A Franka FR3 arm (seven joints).
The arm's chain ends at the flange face. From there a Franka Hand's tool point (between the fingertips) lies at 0.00 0.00 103.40 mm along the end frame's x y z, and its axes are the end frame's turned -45 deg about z.
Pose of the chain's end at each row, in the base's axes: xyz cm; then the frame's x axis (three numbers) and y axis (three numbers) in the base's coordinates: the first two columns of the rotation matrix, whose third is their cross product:
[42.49, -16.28, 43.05, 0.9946, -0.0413, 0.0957, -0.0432, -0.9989, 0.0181]
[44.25, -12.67, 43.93, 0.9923, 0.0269, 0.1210, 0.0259, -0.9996, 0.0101]
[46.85, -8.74, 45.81, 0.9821, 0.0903, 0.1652, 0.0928, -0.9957, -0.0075]
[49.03, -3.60, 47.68, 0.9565, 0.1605, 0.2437, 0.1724, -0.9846, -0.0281]
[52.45, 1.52, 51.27, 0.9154, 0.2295, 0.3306, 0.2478, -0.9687, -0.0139]
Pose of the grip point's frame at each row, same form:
[43.47, -16.51, 32.76, 0.7338, 0.6771, 0.0549, 0.6727, -0.7355, 0.0805]
[45.50, -12.74, 33.67, 0.6833, 0.7258, 0.0784, 0.7200, -0.6878, 0.0927]
[48.54, -8.51, 35.61, 0.6288, 0.7679, 0.1221, 0.7601, -0.6402, 0.1115]
[51.46, -2.89, 37.66, 0.5544, 0.8097, 0.1922, 0.7983, -0.5827, 0.1525]
[55.73, 2.50, 41.51, 0.4721, 0.8473, 0.2436, 0.8225, -0.5227, 0.2239]

